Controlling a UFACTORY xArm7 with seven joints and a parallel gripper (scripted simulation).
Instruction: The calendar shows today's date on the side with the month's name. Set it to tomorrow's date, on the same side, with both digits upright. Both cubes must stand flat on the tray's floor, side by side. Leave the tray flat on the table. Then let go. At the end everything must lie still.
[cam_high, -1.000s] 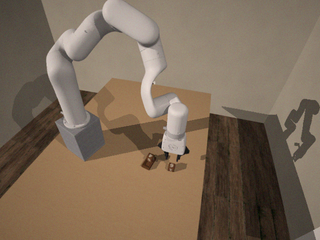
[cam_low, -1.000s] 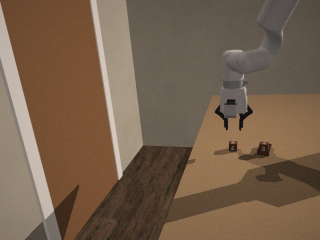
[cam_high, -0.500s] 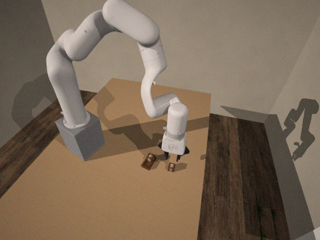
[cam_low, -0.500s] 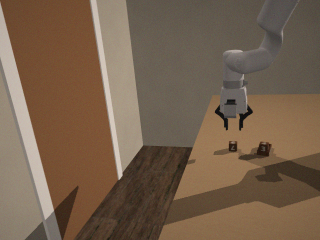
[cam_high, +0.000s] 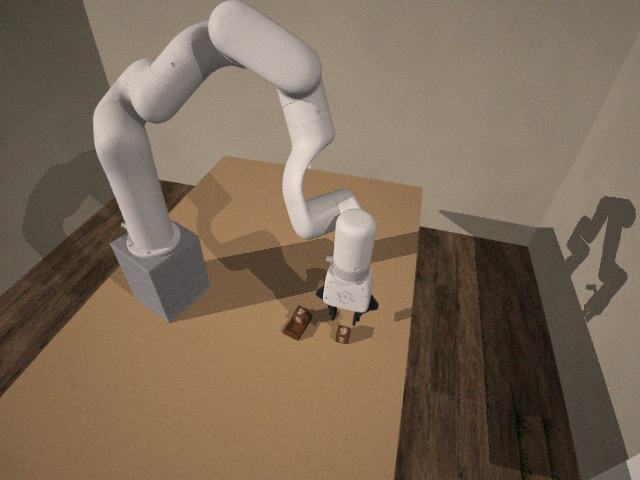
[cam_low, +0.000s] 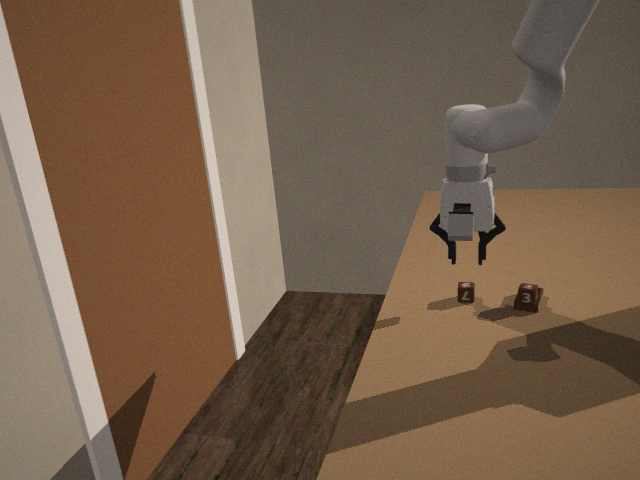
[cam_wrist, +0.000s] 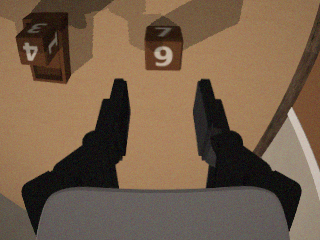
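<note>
The digit cube lies 8 cm below my hand. Also, from my hand: brown calendar tray: 12 cm behind, 9 cm below, 1 cm to the right.
</note>
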